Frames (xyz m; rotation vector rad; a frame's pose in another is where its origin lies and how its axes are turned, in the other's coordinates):
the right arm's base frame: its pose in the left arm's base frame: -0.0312 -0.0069 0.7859 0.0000 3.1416 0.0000
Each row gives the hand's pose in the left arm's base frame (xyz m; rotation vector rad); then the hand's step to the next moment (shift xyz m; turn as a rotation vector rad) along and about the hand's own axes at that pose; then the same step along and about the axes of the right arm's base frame.
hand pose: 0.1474 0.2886 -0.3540 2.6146 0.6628 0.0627
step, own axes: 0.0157 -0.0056 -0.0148 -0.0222 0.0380 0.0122
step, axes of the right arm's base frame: -0.0092 0.0177 -0.0100 0.0010 -0.0452 -0.0066
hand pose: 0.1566 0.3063 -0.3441 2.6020 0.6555 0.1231
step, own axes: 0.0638 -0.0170 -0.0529 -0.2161 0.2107 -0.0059
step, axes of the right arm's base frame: -0.0389 0.0647 -0.0382 0.1017 -0.2643 -0.1045
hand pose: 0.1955 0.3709 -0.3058 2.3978 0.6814 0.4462
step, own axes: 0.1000 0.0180 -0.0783 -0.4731 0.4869 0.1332
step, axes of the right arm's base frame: -0.0519 0.0797 -0.0861 0.1464 -0.6629 -0.1333
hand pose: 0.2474 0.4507 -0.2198 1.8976 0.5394 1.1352
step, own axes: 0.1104 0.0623 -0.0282 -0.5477 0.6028 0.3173
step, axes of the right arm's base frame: -0.0271 0.0557 -0.1141 0.0303 -0.8609 -0.1480
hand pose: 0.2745 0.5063 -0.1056 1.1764 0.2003 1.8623
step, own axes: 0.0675 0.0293 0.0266 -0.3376 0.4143 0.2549
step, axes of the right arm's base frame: 0.0064 0.0255 -0.0737 -0.0025 -0.5737 -0.1463
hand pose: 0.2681 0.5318 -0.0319 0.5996 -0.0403 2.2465
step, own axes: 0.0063 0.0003 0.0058 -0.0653 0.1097 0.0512
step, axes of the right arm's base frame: 0.0015 0.0029 -0.0079 0.0198 -0.1316 -0.0347
